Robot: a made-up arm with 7 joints. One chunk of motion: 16 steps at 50 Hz.
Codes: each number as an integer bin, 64 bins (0 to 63) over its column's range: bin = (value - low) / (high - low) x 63, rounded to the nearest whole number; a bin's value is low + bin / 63 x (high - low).
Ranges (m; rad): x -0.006..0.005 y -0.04..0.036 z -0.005..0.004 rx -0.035..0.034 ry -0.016..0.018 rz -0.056..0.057
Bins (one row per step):
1: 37 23 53 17 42 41
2: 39 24 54 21 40 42
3: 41 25 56 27 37 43
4: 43 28 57 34 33 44
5: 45 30 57 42 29 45
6: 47 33 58 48 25 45
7: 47 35 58 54 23 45
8: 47 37 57 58 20 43
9: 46 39 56 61 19 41
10: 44 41 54 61 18 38
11: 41 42 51 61 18 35
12: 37 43 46 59 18 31
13: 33 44 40 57 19 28
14: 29 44 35 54 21 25
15: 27 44 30 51 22 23
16: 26 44 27 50 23 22
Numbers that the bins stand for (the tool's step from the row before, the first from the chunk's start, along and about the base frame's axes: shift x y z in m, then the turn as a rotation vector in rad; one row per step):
1: 0.00046 -0.01225 0.00257 -0.01638 0.00667 0.01754
2: 0.00081 -0.01105 0.00271 -0.01200 0.00559 0.01933
3: 0.00116 -0.00984 0.00300 -0.00543 0.00397 0.02113
4: 0.00151 -0.00622 0.00314 0.00224 0.00181 0.02292
5: 0.00186 -0.00381 0.00314 0.01100 -0.00035 0.02471
6: 0.00221 -0.00019 0.00329 0.01757 -0.00251 0.02471
7: 0.00221 0.00222 0.00329 0.02414 -0.00359 0.02471
8: 0.00221 0.00463 0.00314 0.02852 -0.00521 0.02113
9: 0.00203 0.00705 0.00300 0.03181 -0.00575 0.01754
10: 0.00168 0.00946 0.00271 0.03181 -0.00629 0.01216
11: 0.00116 0.01067 0.00229 0.03181 -0.00629 0.00678
12: 0.00046 0.01187 0.00157 0.02962 -0.00629 -0.00040
13: -0.00024 0.01308 0.00071 0.02743 -0.00575 -0.00578
14: -0.00094 0.01308 0.00000 0.02414 -0.00467 -0.01116
15: -0.00129 0.01308 -0.00071 0.02086 -0.00413 -0.01475
16: -0.00146 0.01308 -0.00114 0.01976 -0.00359 -0.01654

